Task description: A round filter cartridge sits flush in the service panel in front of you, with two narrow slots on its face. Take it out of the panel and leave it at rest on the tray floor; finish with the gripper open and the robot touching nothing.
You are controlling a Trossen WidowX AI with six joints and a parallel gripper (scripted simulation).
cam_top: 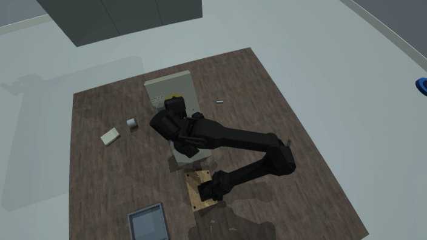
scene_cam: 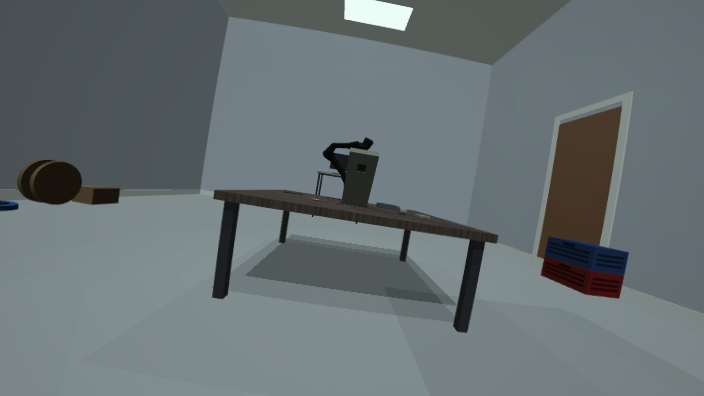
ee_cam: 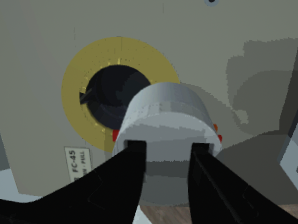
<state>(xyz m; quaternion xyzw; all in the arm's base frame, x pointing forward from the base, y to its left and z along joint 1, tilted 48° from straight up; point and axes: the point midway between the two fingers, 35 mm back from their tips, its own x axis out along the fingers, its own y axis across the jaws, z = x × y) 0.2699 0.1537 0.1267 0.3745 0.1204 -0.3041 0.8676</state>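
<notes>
Now: gripper tip 1 cm short of the round filter cartridge and 1 cm above it. Also, from my gripper tip: grey tray (35 cm behind, 27 cm to the left, 27 cm below); then beige block (41 cm to the left, 28 cm below, 15 cm ahead); then small pin (28 cm below, 24 cm to the right, 17 cm ahead).
</notes>
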